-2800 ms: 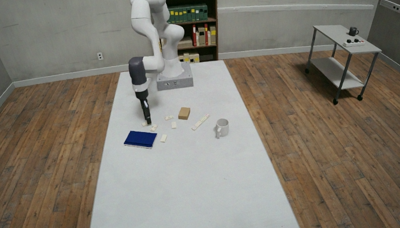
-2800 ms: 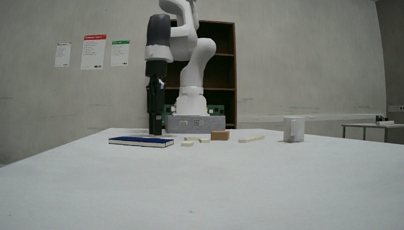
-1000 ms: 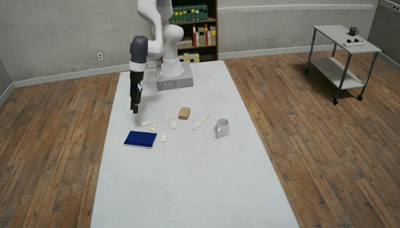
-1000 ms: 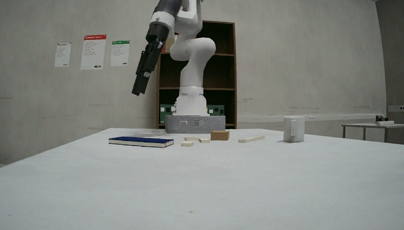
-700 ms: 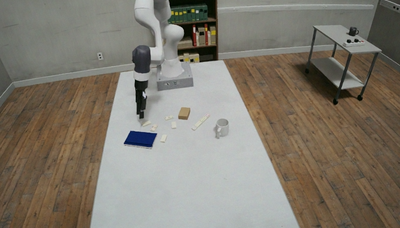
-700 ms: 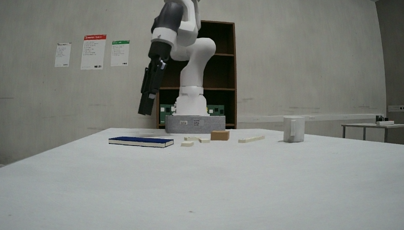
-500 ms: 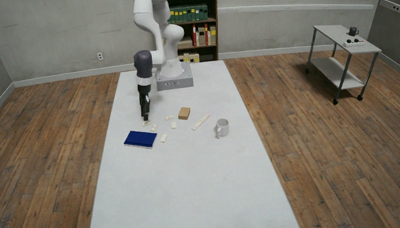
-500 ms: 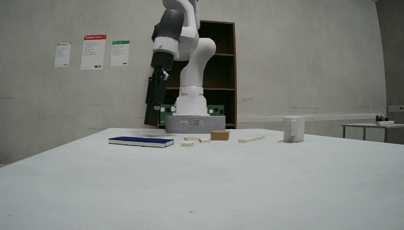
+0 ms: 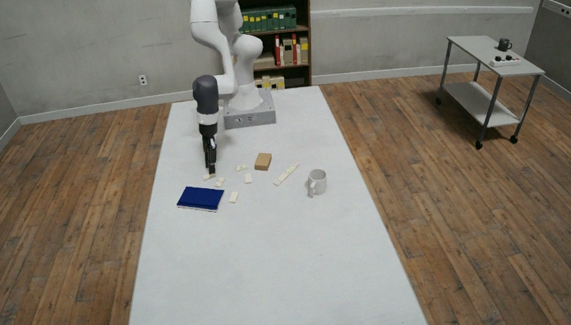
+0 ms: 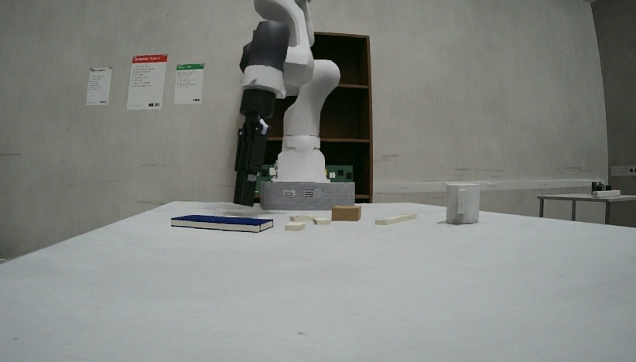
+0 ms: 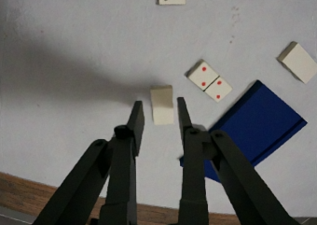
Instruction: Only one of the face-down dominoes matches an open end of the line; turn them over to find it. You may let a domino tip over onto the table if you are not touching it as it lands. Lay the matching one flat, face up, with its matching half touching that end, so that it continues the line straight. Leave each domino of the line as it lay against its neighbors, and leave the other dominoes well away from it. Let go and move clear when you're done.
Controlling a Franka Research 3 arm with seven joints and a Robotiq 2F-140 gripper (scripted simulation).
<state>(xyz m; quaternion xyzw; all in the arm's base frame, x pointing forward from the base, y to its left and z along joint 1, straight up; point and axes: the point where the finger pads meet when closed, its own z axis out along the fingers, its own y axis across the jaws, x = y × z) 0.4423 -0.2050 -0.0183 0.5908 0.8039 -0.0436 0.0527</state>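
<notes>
Right now my hand is 1 cm short of the domino, 2 cm to the left of it and 6 cm above it. Round my hand: blue book (14 cm ahead, 5 cm to the right, 6 cm below); then white mug (19 cm ahead, 42 cm to the left, 3 cm below); then brown block (2 cm behind, 23 cm to the left, 5 cm below).
</notes>
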